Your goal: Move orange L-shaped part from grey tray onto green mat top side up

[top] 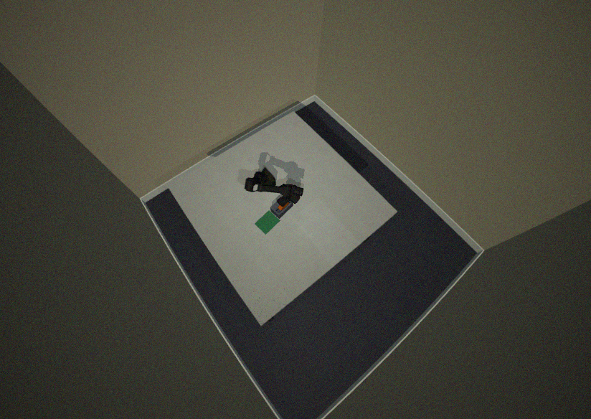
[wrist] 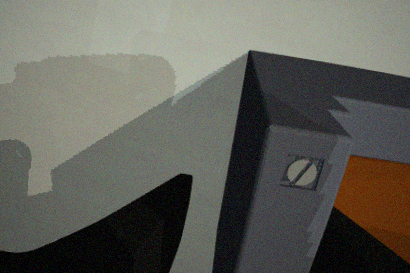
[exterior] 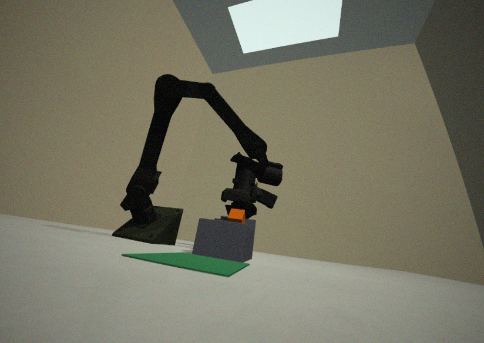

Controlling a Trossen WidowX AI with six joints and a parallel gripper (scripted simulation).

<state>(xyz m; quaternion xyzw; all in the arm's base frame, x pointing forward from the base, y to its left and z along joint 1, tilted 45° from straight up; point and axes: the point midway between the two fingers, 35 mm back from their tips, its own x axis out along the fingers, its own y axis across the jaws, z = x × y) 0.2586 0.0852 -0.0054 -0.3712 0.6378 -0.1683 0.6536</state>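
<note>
My gripper tip is now 10 mm short of the orange L-shaped part and 50 mm to the left of it. Round my gripper tip: green mat 50 mm ahead, 220 mm to the right, 60 mm below.
</note>
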